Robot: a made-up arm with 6 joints. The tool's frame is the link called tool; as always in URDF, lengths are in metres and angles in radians. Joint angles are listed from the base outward. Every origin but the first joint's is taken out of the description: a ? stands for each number. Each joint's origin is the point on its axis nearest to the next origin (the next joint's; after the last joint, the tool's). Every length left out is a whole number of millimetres.
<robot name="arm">
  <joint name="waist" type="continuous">
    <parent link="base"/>
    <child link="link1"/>
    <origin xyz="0 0 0.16" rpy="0 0 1.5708"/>
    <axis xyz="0 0 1"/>
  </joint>
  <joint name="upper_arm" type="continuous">
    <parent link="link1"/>
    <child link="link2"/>
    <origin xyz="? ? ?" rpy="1.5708 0 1.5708"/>
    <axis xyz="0 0 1"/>
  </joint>
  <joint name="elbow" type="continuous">
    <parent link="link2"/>
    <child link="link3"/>
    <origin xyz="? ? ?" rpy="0 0 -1.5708"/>
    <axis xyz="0 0 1"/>
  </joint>
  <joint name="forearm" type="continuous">
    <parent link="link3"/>
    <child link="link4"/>
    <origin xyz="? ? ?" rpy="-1.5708 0 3.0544"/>
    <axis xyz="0 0 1"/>
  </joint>
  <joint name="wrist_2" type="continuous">
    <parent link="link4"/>
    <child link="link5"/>
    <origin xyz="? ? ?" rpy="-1.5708 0 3.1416"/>
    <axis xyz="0 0 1"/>
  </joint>
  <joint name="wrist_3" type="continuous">
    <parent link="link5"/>
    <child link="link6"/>
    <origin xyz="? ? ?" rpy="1.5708 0 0"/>
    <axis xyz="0 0 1"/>
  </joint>
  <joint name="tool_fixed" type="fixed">
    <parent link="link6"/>
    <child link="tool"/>
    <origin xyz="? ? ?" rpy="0 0 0"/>
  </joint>
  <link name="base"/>
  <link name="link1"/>
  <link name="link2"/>
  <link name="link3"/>
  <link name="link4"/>
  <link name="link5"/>
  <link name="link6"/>
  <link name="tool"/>
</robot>
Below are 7 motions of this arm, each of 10 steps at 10 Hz.
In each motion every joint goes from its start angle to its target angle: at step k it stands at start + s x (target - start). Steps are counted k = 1, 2, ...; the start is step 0. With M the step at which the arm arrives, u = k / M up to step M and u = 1 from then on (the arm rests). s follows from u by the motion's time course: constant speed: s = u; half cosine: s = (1 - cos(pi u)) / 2; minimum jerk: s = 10 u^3 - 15 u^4 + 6 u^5.
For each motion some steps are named. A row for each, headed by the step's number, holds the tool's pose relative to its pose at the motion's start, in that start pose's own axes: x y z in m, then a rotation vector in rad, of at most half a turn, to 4 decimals.
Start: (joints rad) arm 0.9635 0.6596 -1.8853 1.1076 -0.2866 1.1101
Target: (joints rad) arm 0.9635 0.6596 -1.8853 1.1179 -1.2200 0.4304
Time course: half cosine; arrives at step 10
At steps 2, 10:
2: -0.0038 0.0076 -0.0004 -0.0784 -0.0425 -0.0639
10: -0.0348 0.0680 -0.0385 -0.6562 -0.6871 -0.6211

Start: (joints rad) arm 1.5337 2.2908 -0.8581 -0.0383 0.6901 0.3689
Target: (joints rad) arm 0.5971 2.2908 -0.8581 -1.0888 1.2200 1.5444
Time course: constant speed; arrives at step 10
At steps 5, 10:
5: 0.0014 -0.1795 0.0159 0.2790 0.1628 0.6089
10: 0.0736 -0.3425 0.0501 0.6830 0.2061 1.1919

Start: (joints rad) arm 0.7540 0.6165 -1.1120 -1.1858 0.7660 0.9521
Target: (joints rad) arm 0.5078 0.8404 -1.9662 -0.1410 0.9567 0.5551
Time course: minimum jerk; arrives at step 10
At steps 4, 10:
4: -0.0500 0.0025 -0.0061 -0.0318 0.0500 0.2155
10: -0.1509 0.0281 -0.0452 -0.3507 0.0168 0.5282

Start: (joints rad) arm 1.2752 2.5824 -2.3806 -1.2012 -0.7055 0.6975
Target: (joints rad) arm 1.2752 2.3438 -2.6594 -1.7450 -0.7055 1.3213
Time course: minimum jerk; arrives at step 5
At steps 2, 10:
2: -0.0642 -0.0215 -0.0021 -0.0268 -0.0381 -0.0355
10: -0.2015 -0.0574 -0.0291 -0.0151 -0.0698 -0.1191

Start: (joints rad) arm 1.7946 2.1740 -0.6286 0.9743 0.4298 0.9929
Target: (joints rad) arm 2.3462 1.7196 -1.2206 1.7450 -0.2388 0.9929
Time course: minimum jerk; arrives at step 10
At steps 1, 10:
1: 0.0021 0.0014 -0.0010 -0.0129 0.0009 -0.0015
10: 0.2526 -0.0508 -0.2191 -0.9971 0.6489 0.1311

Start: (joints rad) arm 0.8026 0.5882 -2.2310 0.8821 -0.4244 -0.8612
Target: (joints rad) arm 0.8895 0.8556 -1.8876 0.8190 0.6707 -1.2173
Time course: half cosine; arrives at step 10
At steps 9, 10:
9: 0.2936 0.0363 -0.1250 -1.0077 1.1492 -0.1972
10: 0.2982 0.0365 -0.1307 -1.0376 1.1734 -0.1915

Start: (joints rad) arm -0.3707 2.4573 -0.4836 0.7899 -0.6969 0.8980
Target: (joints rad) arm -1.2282 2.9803 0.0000 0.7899 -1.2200 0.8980
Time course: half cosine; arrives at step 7
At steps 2, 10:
2: -0.0351 -0.0476 0.0253 0.1664 -0.0793 0.0485
10: -0.0971 -0.2415 0.0100 0.8571 -0.0792 0.1718

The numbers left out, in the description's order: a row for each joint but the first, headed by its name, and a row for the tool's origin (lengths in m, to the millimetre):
upper_arm: 0 0 0
elbow: 0.363 0.05 0
forearm: -0.041 -0.233 0
wrist_2: 0 0 0
wrist_3: 0 -0.095 0
tool: 0 0 0

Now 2 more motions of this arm.
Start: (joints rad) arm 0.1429 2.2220 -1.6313 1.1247 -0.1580 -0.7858
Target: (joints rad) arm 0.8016 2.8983 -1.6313 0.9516 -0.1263 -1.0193
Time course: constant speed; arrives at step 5
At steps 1, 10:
1: 0.0890 0.0549 0.0287 -0.0828 0.1538 -0.1621
10: 0.4888 0.1709 -0.0204 -0.4490 0.6651 -0.9276

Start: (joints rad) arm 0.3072 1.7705 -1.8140 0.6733 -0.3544 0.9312
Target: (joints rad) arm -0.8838 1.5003 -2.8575 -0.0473 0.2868 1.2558
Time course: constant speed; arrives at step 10
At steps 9, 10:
9: -0.1339 0.3799 -0.2248 -0.5877 -0.7077 -0.9698
10: -0.1039 0.3987 -0.2584 -0.6246 -0.8199 -1.0988

